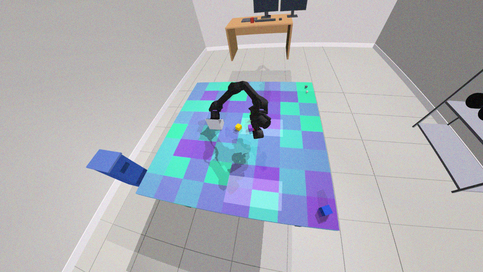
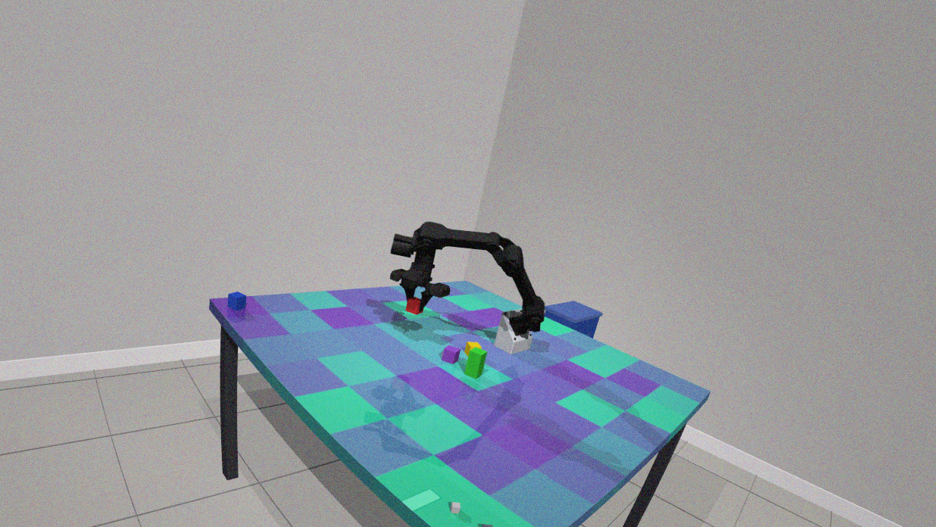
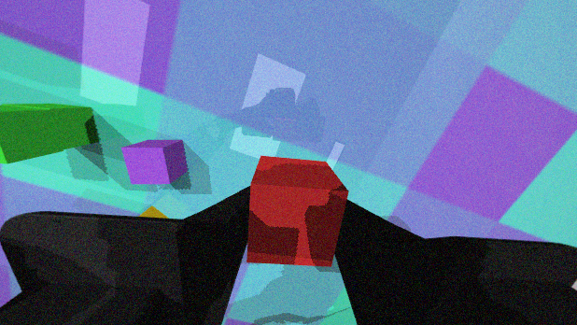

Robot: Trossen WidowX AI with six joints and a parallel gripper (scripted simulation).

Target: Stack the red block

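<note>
Now: gripper tip 130 mm to the right of the purple block, 110 mm above it and 60 mm past it. Also, from my gripper tip: blue block 420 mm to the right, 420 mm ahead, 100 mm below; then red block 10 mm above; then yellow block 160 mm behind, 130 mm to the left, 110 mm below.
</note>
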